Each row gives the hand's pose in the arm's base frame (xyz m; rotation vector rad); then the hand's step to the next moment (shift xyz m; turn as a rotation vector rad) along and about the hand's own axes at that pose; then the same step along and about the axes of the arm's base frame.
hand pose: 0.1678 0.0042 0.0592 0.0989 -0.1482 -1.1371
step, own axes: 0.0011 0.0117 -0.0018 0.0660 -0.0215 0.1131
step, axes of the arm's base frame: 0.0112 0.0039 0.0001 -0.0111 -0.0693 0.1126
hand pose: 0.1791 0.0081 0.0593 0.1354 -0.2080 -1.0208
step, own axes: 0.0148 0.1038 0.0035 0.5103 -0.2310 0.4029
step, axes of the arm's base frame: 0.0928 0.0409 0.0267 -0.0285 -0.5623 0.3989
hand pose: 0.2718 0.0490 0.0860 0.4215 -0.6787 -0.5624
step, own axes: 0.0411 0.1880 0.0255 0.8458 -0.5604 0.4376
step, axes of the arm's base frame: 0.0738 0.1155 0.1375 0.0493 -1.0272 0.4041
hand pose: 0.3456 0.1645 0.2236 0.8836 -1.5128 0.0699
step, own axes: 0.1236 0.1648 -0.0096 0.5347 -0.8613 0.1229
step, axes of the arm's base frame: -0.0686 0.0615 0.1845 0.4383 -0.9209 0.0525
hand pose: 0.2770 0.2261 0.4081 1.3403 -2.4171 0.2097
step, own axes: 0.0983 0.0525 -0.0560 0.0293 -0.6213 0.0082
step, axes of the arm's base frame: -0.0778 -0.0323 0.0920 0.5072 -0.3593 -0.0256
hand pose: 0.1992 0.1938 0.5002 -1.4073 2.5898 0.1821
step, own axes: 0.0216 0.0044 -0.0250 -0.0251 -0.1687 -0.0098
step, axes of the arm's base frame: -0.0178 -0.0202 0.0196 0.1540 -0.0729 0.0121
